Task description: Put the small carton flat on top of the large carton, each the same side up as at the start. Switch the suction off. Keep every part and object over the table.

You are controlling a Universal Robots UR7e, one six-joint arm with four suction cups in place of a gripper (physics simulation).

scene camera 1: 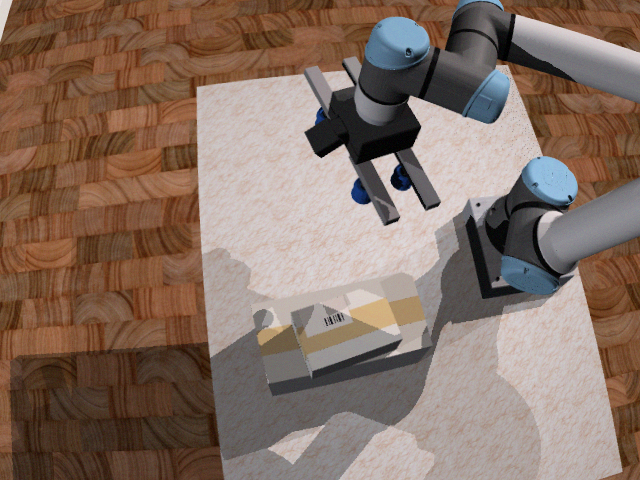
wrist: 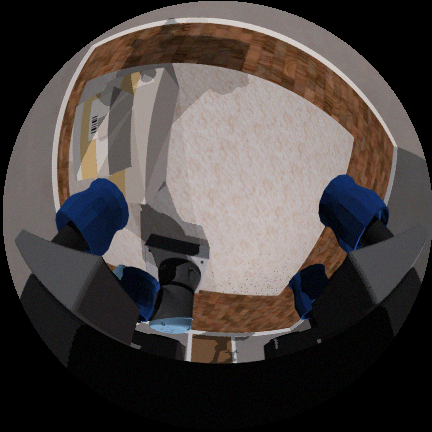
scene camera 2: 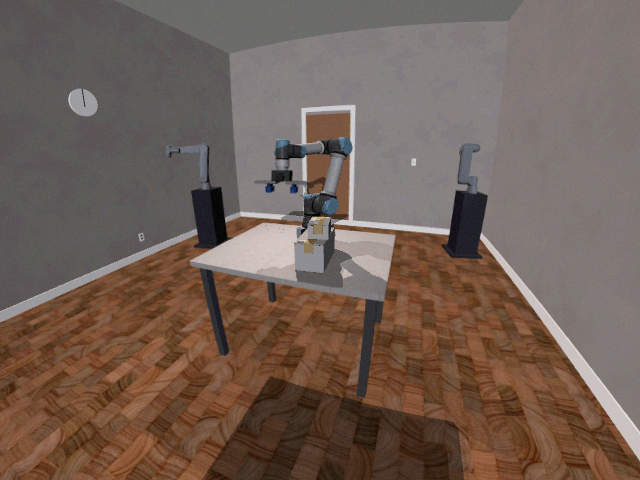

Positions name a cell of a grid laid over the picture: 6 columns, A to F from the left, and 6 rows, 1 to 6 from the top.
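Note:
I can see my suction head (wrist: B3). There is a large carton, which I find at (scene camera 1: C5), at (wrist: C2) and at (scene camera 2: C4). I also see a small carton (scene camera 1: D5).

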